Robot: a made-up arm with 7 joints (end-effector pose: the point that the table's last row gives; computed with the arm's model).
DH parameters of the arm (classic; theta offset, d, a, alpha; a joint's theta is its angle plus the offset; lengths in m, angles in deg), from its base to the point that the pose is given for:
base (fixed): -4.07 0 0 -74.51
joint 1: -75.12 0.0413 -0.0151 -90
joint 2: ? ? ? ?
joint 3: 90 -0.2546 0.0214 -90
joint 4: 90 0.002 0.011 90
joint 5: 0 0.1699 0 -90
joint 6: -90 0 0.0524 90
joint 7: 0 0 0 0
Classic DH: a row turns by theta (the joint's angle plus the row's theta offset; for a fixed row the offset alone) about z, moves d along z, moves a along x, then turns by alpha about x.
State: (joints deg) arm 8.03 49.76 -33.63 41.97 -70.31 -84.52 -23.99
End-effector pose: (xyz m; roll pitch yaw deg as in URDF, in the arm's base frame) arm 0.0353 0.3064 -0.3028 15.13 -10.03 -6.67
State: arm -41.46 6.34 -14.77 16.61 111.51 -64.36 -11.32
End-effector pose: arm 0.3074 -0.0567 -0.2351 116.02 37.60 -74.65
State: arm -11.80 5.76 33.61 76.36 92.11 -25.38 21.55
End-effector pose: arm 0.0442 0.1101 -0.4703 60.96 50.23 -1.12
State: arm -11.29 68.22 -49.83 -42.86 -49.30 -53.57 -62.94
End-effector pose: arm 0.1254 0.1011 -0.1340 27.33 -28.14 -125.88
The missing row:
joint 2: 74 0 -0.0088 90
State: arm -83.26 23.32 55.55 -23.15 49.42 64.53 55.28
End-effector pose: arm 0.2412 0.2459 0.0816 -11.57 18.72 130.55
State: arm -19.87 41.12 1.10 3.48 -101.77 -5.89 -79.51
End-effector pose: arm 0.2799 0.2167 -0.1815 -7.51 -61.62 -75.54
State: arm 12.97 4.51 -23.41 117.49 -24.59 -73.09 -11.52
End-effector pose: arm -0.2215 0.1165 -0.3744 10.96 70.37 1.38
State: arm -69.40 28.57 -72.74 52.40 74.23 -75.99 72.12
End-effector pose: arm 0.3530 0.0402 -0.2463 74.49 -7.66 -103.68
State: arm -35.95 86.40 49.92 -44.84 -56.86 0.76 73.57
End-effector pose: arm 0.0883 0.1447 0.1767 -96.10 -61.60 107.97
